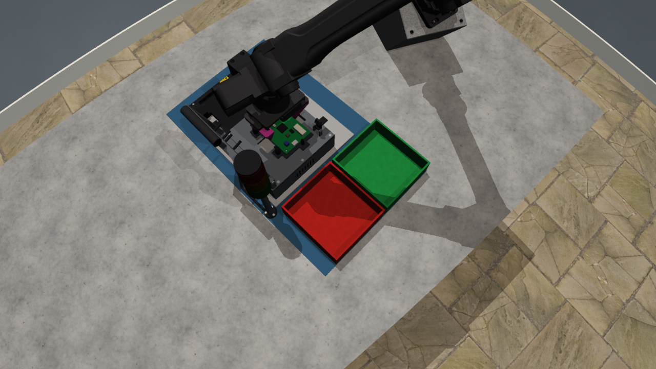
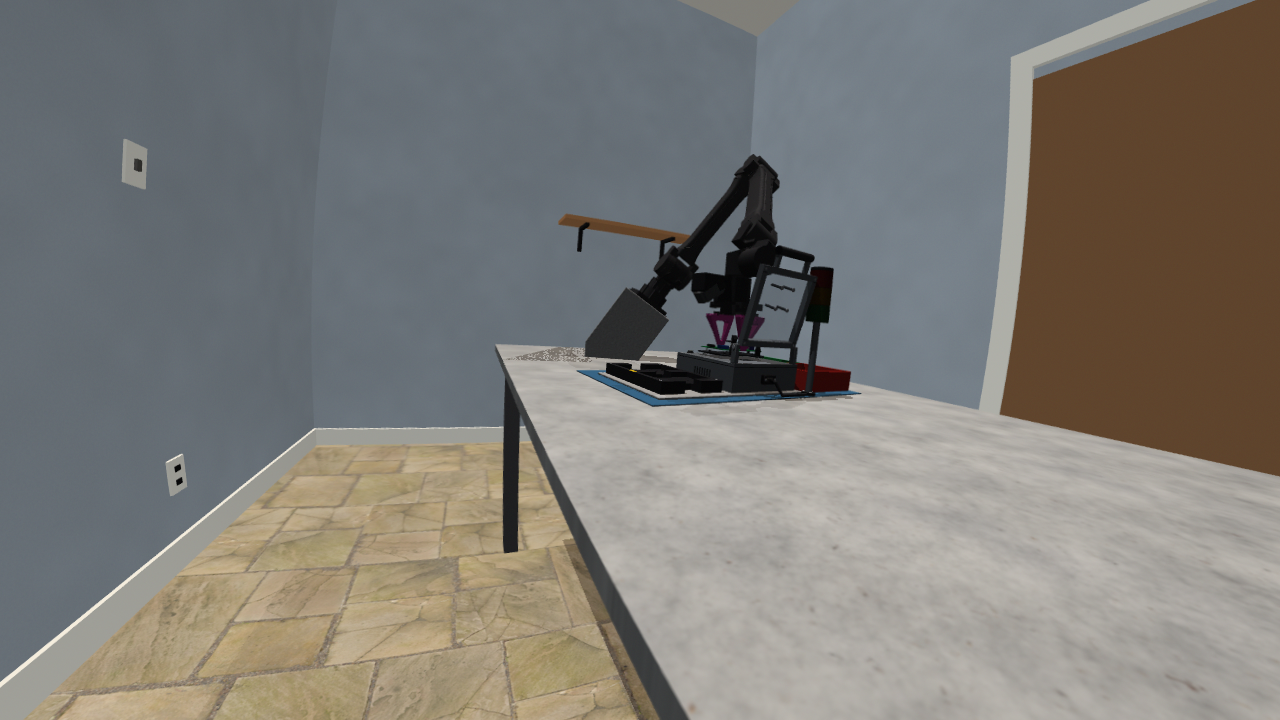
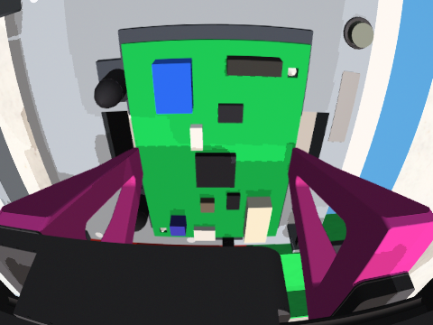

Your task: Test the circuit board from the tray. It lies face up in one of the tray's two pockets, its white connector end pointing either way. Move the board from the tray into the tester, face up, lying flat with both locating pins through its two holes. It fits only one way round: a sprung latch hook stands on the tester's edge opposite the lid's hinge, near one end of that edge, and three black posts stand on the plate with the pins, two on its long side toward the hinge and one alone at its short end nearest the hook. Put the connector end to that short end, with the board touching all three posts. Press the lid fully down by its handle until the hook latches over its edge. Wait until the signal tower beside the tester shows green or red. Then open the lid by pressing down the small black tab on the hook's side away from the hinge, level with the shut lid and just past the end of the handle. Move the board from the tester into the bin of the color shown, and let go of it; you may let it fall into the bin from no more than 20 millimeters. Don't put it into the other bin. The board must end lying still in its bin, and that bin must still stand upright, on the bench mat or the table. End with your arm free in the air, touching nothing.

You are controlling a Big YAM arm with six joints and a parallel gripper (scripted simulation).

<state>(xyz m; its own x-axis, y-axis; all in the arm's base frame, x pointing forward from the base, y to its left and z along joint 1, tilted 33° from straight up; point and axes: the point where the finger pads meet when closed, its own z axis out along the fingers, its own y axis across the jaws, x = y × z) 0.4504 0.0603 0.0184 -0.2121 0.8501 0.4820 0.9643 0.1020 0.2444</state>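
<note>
Now: hand right at the green circuit board. Also, from my hand: clear lid 12 cm ahead, 3 cm to the left, 10 cm above; then tester plate 1 cm to the left, 1 cm below; then latch hook 7 cm behind, 4 cm to the left.
</note>
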